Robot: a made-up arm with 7 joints. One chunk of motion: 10 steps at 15 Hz.
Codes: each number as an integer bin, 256 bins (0 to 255) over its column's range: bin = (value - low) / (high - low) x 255, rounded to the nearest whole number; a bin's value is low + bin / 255 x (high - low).
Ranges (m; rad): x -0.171..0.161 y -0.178..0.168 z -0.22..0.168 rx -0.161..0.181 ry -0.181..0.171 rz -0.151..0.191
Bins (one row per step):
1: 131 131 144 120 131 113
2: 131 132 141 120 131 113
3: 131 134 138 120 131 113
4: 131 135 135 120 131 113
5: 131 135 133 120 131 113
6: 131 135 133 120 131 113
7: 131 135 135 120 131 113
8: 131 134 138 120 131 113
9: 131 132 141 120 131 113
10: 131 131 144 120 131 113
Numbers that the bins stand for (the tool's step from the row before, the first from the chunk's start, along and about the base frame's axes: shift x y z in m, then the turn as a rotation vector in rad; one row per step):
1: -0.00044 -0.00025 -0.00089 -0.00006 -0.00017 0.00055
2: -0.00044 0.00111 -0.00546 -0.00006 -0.00017 0.00055
3: -0.00044 0.00382 -0.01002 -0.00006 -0.00017 0.00055
4: -0.00044 0.00518 -0.01459 -0.00006 -0.00017 0.00055
5: -0.00044 0.00518 -0.01763 -0.00006 -0.00017 0.00055
6: -0.00044 0.00518 -0.01763 -0.00006 -0.00017 0.00055
7: -0.00044 0.00518 -0.01459 -0.00006 -0.00017 0.00055
8: -0.00044 0.00382 -0.01002 -0.00006 -0.00017 0.00055
9: -0.00044 0.00111 -0.00546 -0.00006 -0.00017 0.00055
10: -0.00044 -0.00025 -0.00089 -0.00006 -0.00017 0.00055

